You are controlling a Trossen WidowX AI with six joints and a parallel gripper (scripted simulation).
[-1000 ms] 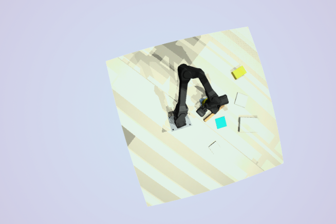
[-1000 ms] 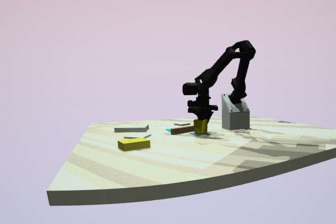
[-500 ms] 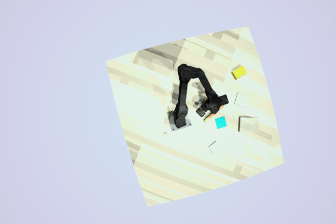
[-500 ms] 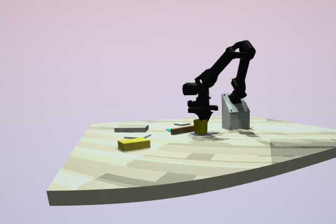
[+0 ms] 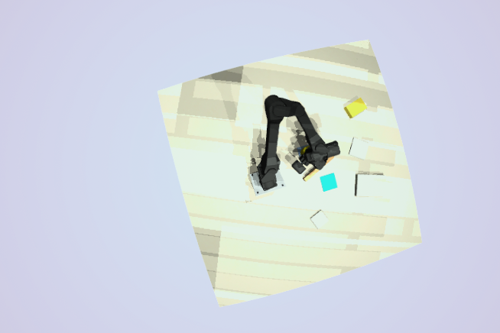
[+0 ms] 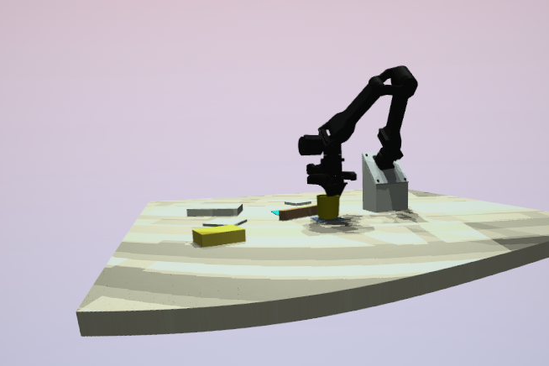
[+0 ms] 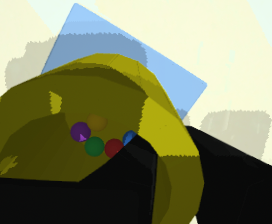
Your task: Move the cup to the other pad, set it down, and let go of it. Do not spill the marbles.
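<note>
My gripper tip is 50 mm above the light blue sheet, 30 mm short of it and 10 mm to the right of it. The rest, counted from my gripper tip: cyan pad 180 mm to the right, 90 mm ahead, 50 mm below; wooden bar 80 mm to the right, 60 mm ahead, 30 mm below; yellow cup 20 mm ahead, 10 mm to the left.
</note>
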